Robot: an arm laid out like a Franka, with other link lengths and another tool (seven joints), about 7 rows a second.
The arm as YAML. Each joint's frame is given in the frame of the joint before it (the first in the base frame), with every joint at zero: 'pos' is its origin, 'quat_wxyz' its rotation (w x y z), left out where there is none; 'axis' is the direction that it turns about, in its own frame. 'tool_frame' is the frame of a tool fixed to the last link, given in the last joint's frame.
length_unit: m
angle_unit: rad
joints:
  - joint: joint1
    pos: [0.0, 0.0, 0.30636]
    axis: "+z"
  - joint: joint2
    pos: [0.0, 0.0, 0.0]
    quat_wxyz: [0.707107, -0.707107, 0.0, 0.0]
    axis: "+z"
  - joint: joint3
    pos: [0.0, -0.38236, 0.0]
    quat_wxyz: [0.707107, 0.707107, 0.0, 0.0]
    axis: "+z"
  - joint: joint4
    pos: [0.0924, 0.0, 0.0]
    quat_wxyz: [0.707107, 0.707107, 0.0, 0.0]
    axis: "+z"
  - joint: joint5
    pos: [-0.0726, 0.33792, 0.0]
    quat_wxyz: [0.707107, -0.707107, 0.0, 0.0]
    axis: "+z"
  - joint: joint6
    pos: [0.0, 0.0, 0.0]
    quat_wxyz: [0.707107, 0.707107, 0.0, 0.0]
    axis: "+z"
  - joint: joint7
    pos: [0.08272, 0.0, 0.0]
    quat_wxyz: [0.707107, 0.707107, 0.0, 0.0]
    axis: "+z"
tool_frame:
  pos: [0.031, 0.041, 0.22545]
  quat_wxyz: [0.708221, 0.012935, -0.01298, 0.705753]
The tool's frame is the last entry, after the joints.
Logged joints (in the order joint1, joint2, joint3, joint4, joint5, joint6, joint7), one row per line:
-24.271, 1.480, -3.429, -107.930, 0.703, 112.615, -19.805
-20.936, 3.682, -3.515, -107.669, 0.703, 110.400, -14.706
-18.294, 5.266, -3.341, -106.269, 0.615, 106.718, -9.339
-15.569, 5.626, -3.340, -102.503, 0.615, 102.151, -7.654
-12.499, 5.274, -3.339, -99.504, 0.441, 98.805, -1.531
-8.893, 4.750, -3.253, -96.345, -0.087, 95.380, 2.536
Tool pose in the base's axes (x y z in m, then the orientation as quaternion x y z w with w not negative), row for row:
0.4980, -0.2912, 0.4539, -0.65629, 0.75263, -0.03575, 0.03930
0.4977, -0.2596, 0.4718, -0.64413, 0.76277, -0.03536, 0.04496
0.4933, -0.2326, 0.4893, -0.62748, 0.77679, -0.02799, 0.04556
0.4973, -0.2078, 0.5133, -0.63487, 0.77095, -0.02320, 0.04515
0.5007, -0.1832, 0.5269, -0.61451, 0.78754, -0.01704, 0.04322
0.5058, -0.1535, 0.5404, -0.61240, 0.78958, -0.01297, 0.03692
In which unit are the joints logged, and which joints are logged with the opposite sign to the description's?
The joints are logged in degrees. Opposite sign: joint2.
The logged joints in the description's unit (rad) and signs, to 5 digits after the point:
-0.42361, -0.02583, -0.05985, -1.88373, 0.01227, 1.96550, -0.34566
-0.36540, -0.06426, -0.06135, -1.87918, 0.01227, 1.92684, -0.25667
-0.31929, -0.09191, -0.05831, -1.85474, 0.01073, 1.86258, -0.16300
-0.27173, -0.09819, -0.05829, -1.78901, 0.01073, 1.78287, -0.13359
-0.21815, -0.09205, -0.05828, -1.73667, 0.00770, 1.72447, -0.02672
-0.15521, -0.08290, -0.05678, -1.68154, -0.00152, 1.66470, 0.04426

